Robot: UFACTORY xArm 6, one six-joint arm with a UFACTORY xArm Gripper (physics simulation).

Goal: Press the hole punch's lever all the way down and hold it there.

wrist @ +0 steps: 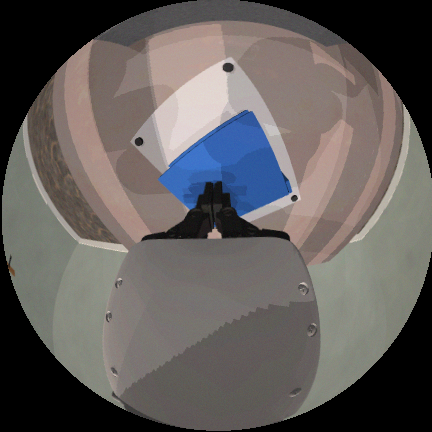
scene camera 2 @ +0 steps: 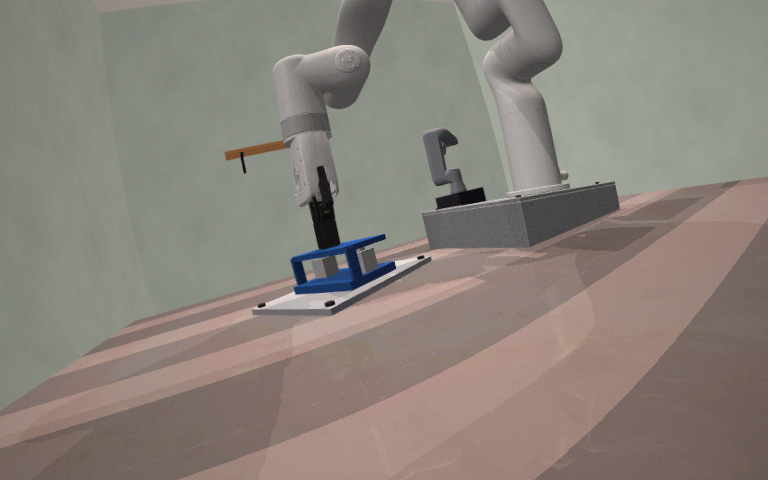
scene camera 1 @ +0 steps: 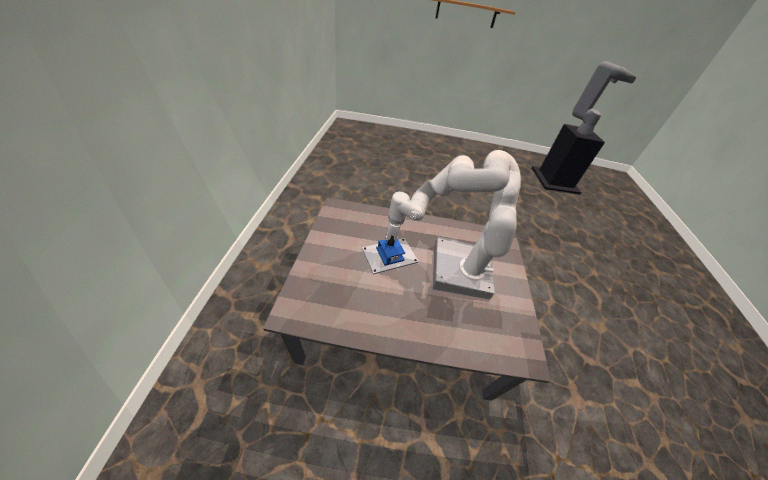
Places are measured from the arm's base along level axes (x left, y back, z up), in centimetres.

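Pixels of known places: gripper, fingertip midpoint: (wrist: 214,193) (scene camera 2: 329,247) (scene camera 1: 390,244); arm's base, link origin: (scene camera 2: 538,193) (scene camera 1: 471,269).
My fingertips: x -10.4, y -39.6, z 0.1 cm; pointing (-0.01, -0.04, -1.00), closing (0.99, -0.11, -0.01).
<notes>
Ahead of a thing's pixels: the offset from my fingertips to its middle. Level surfaces: height alone.
The blue hole punch @(dx +1.5, dy +0.5, dz -2.8 cm) (scene camera 1: 394,259) (scene camera 2: 325,284) stands on a pale plate @(dx +1.5, dy +0.5, dz -5.8 cm) (scene camera 1: 370,263) (scene camera 2: 294,302) (wrist: 195,110). Its lever @(dx +1.3, dy +0.9, dz -0.4 cm) (scene camera 2: 365,241) (wrist: 240,150) is the flat blue top, close to parallel with the blue base. In the wrist view a thin strip of the base shows along the lever's far edge. In scene camera 2 grey blocks fill part of the gap under the lever. My gripper (scene camera 1: 390,243) (scene camera 2: 329,247) (wrist: 214,193) is shut and empty, pointing down, its fingertips against the lever's top. Whether the lever is at its lowest point, I cannot tell.
The robot's grey base block (scene camera 1: 447,263) (scene camera 2: 475,229) stands on the striped table @(dz -6.4 cm) (scene camera 1: 339,305) (scene camera 2: 396,367), to the right of the punch in both scene views. Beyond the table, a grey arm stands on a black pedestal (scene camera 1: 572,158). A wooden rail (scene camera 1: 475,6) (scene camera 2: 254,151) is on the wall.
</notes>
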